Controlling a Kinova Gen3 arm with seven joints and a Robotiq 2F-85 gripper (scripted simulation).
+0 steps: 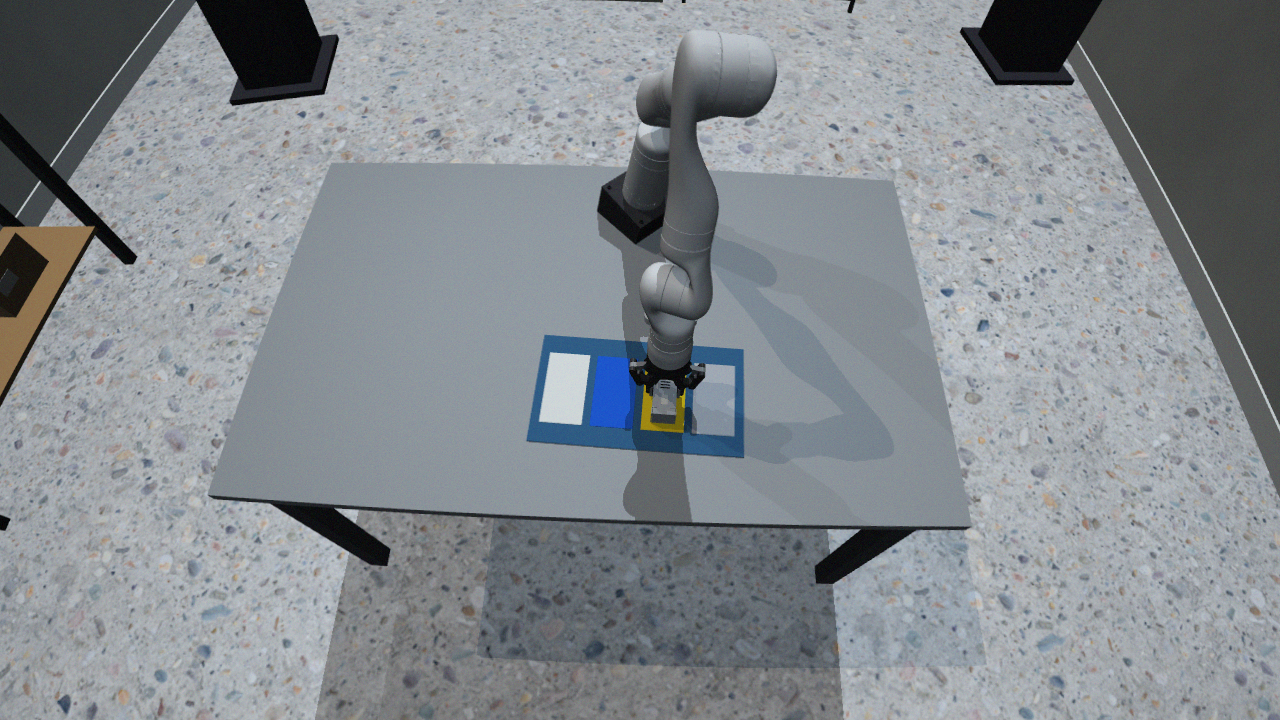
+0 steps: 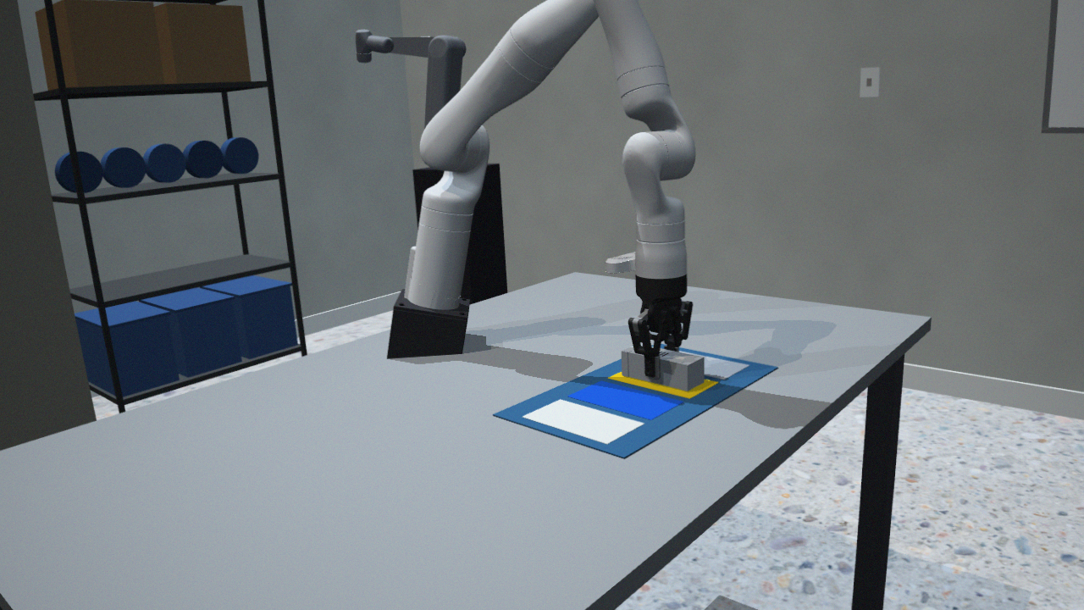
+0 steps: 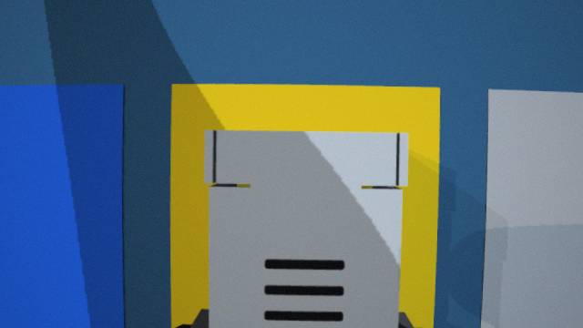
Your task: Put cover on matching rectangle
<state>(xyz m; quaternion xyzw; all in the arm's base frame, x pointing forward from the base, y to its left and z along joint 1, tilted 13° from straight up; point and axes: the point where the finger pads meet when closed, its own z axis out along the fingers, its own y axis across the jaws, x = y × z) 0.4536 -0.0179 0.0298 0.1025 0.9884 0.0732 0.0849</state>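
My hand is 1 cm above the cover. Also, from my hand: pale grey rectangle 2 cm ahead, 9 cm to the left, 3 cm below; dark blue mat 3 cm ahead, 5 cm to the right, 3 cm below; yellow rectangle 3 cm below.
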